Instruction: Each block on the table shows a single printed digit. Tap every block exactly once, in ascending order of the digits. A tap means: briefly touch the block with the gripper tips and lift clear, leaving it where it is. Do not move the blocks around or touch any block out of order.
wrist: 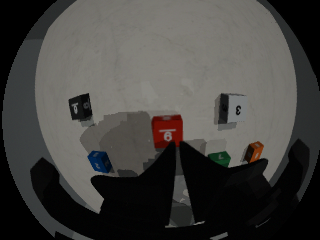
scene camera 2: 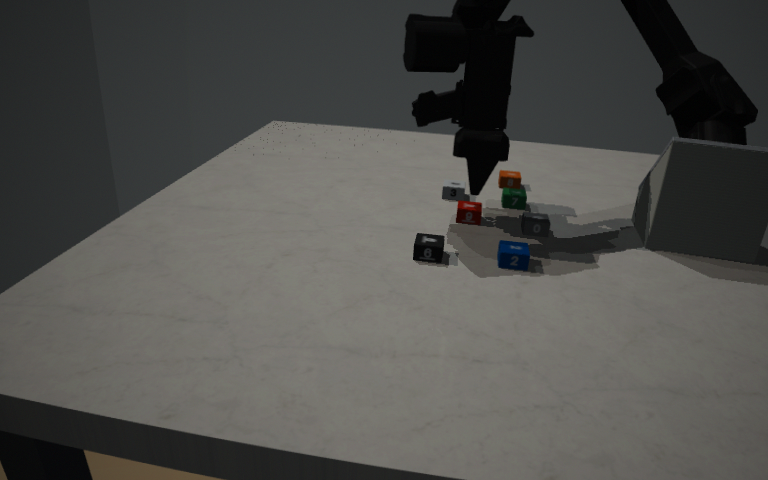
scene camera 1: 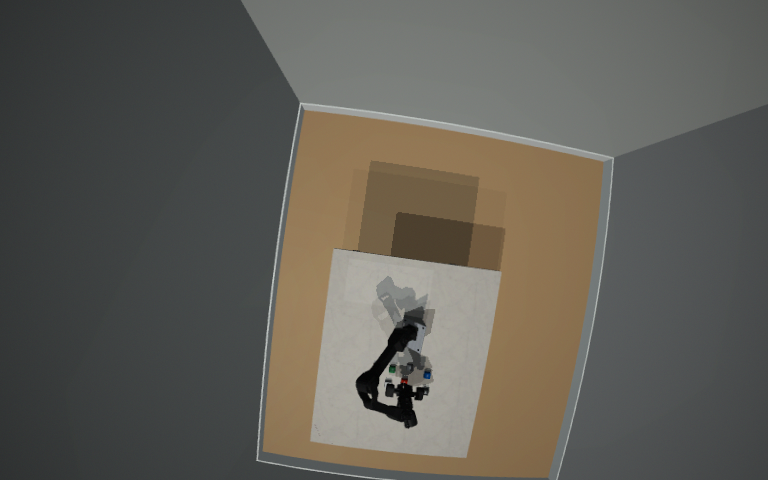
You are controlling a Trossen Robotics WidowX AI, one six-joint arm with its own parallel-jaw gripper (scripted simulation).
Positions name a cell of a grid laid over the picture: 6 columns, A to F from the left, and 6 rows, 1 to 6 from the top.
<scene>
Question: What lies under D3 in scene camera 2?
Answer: The gripper.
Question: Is the gripper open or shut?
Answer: Shut.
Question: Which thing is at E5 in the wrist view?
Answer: The gripper.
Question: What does the gripper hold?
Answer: Nothing.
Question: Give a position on a black block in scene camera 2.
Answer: D4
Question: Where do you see a red block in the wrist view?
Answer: At D4
</scene>
